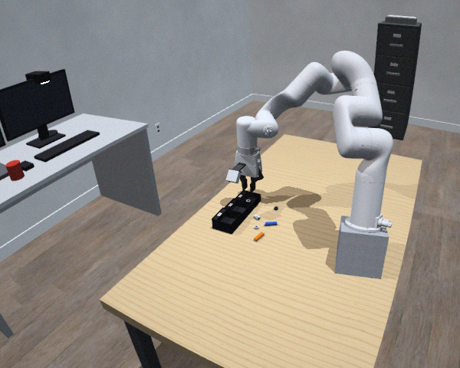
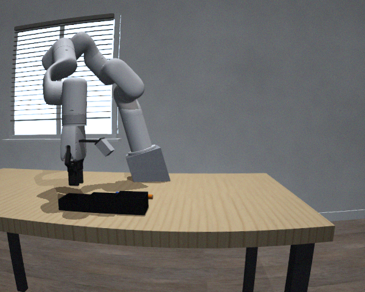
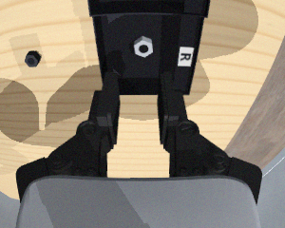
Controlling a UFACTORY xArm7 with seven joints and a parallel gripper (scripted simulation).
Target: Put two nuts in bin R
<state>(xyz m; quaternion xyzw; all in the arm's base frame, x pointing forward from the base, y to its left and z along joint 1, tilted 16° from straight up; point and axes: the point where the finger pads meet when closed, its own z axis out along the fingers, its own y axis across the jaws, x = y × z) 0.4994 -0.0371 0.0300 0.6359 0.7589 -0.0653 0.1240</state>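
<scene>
Now: hand 110 mm past the small black piece, 30 mm to the left of it and 80 mm above it. Round my hand: black bin (10 mm behind, 80 mm to the left, 70 mm below); then blue piece (150 mm behind, 70 mm to the left, 80 mm below); then orange piece (160 mm behind, 160 mm to the left, 80 mm below).
</scene>
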